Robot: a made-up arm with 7 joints.
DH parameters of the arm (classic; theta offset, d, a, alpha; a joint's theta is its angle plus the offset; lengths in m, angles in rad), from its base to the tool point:
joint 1: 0 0.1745 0 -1.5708
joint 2: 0 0 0 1.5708
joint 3: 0 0.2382 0.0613 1.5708
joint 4: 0 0 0.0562 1.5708
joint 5: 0 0.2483 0 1.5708
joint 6: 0 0 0.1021 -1.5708
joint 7: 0 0.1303 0 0
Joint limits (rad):
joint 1: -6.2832..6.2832
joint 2: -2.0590..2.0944
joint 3: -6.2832..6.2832
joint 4: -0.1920..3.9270
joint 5: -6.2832..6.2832
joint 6: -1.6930..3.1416
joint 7: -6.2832..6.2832
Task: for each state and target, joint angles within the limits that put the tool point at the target. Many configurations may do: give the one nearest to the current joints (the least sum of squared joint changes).
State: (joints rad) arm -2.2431 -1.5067 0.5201 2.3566 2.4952 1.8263 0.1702
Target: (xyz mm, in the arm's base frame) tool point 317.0 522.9 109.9
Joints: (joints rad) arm -1.9308 -1.7297 0.5450 2.5503 2.5826 1.8094 0.1702
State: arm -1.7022 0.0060 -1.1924 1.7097 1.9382 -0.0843 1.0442
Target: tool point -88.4 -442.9 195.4
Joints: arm -1.0756 0.3340 -0.5236 1.2896 2.1356 -0.0235 1.0442
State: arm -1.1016 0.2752 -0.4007 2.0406 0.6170 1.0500 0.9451
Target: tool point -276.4 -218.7 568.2
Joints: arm -1.5451 -0.3438 -0.8183 1.8380 0.4798 1.3705 0.9451
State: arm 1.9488 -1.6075 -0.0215 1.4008 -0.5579 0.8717 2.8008
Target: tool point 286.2 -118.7 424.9
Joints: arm 1.8574 -2.0590 -0.5050 1.1456 -0.5969 1.3615 2.8008
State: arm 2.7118 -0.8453 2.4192 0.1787 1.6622 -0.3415 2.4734
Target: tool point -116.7 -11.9 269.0
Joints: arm 2.6292 -1.1367 2.1242 -0.1920 2.0295 -0.6292 2.4734
